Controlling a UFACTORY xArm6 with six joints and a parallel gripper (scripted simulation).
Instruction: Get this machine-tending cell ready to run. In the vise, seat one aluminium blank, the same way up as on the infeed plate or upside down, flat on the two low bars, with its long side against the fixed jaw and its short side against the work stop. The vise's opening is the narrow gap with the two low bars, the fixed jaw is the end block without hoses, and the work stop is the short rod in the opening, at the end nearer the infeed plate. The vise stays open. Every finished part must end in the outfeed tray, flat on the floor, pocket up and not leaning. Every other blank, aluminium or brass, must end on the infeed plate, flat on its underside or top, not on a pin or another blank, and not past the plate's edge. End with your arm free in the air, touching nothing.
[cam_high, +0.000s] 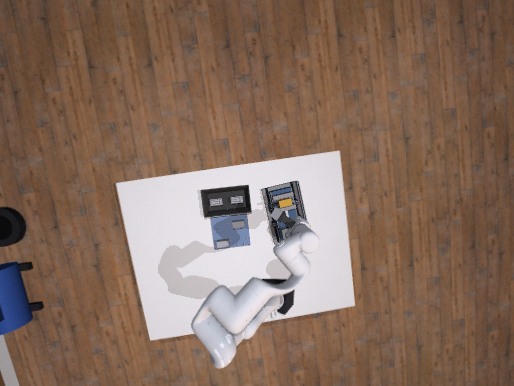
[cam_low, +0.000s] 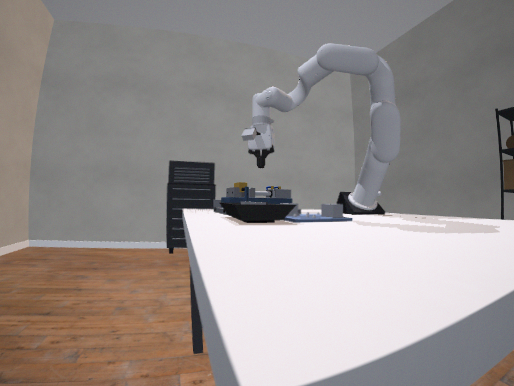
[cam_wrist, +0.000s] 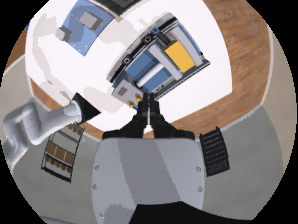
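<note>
The brass blank is 100 mm below my hand, 80 mm ahead of it and 10 mm to the right of it. Round my hand: vise: 160 mm below, 10 mm ahead.
</note>
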